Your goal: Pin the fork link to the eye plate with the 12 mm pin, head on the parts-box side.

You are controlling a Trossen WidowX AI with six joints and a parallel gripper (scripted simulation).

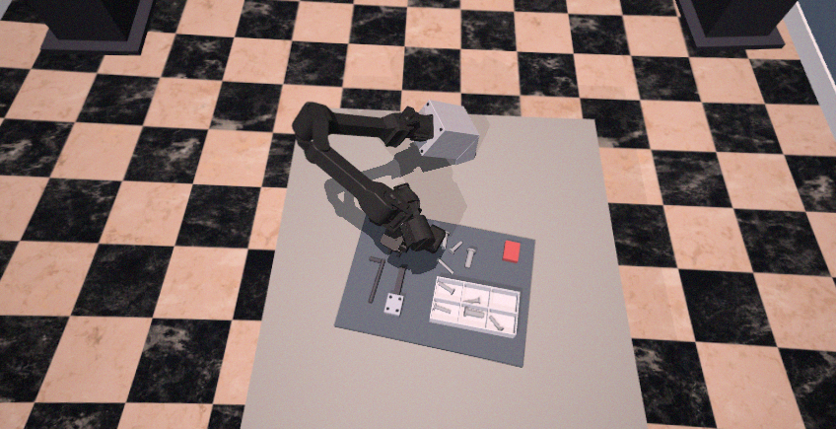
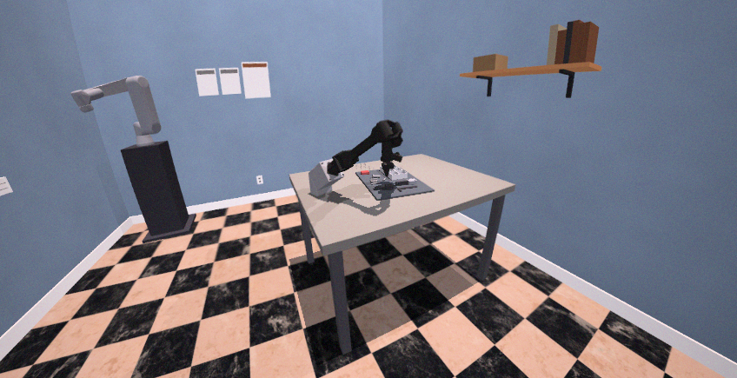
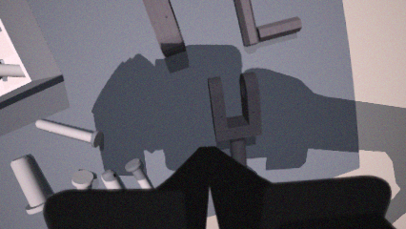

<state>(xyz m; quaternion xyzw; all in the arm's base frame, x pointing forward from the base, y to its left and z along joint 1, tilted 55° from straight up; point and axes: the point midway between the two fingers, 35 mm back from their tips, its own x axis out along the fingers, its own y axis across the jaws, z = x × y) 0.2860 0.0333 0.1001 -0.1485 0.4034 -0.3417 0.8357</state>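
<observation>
Right now the dark fork link is 20 mm behind my hand, 20 mm to the right of it and 90 mm below it. Also, from my hand: dark l-shaped bar 60 mm ahead, 80 mm to the right, 90 mm below; then pin 50 mm ahead, 100 mm to the left, 90 mm below; then eye plate 80 mm ahead, 20 mm to the right, 90 mm below.
</observation>
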